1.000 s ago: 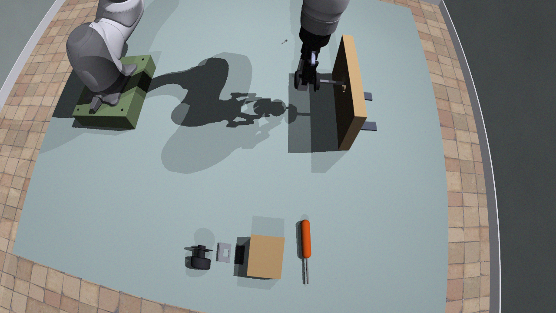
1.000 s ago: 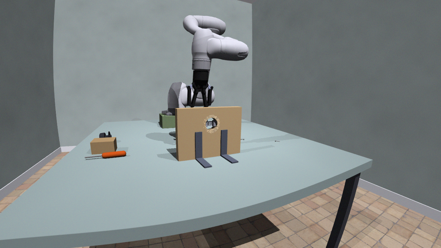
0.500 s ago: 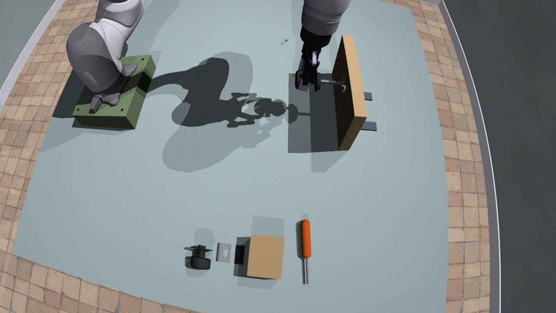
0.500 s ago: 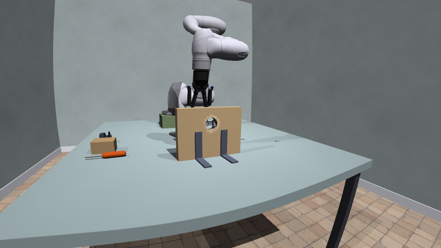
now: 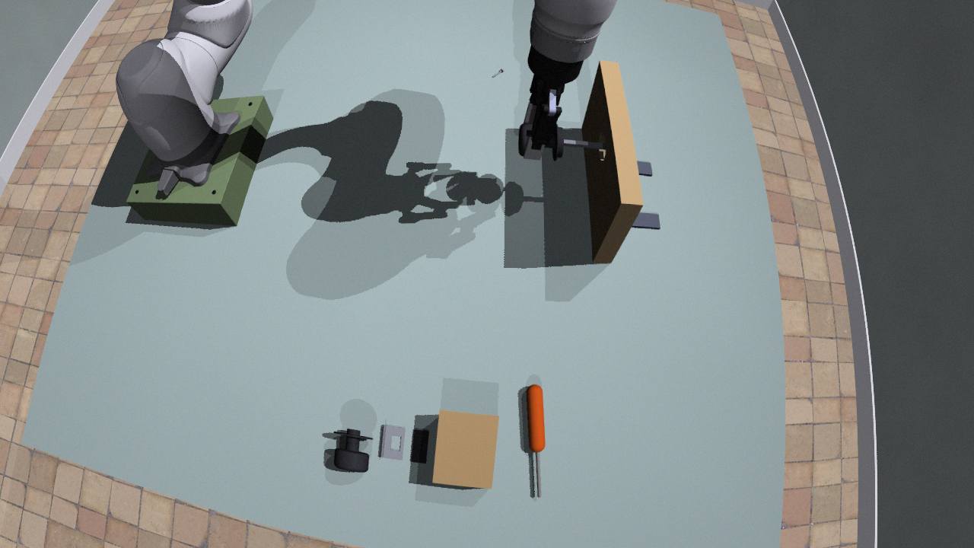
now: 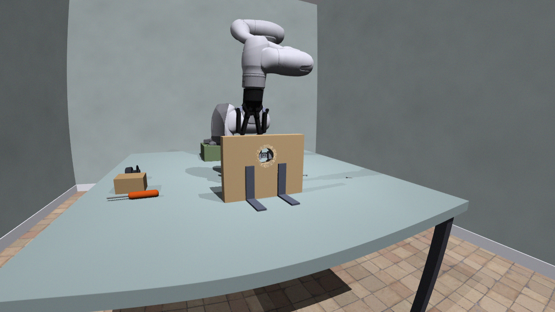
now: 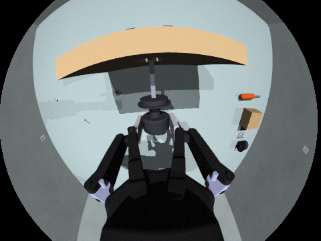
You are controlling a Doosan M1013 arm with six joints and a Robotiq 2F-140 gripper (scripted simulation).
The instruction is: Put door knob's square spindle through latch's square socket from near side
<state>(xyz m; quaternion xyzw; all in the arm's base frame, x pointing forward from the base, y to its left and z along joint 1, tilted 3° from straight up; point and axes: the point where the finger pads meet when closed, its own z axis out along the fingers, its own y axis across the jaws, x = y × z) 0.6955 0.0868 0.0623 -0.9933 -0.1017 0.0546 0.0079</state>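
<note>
The latch socket is 130 mm ahead of my hand, 30 mm to the left of it and 30 mm below it. Also, from my hand: orange-handled screwdriver 460 mm to the right, 160 mm below, 120 mm ahead; wooden block 500 mm to the right, 140 mm below, 10 mm ahead; upright wood panel 130 mm ahead, 50 mm below, 30 mm to the left.
</note>
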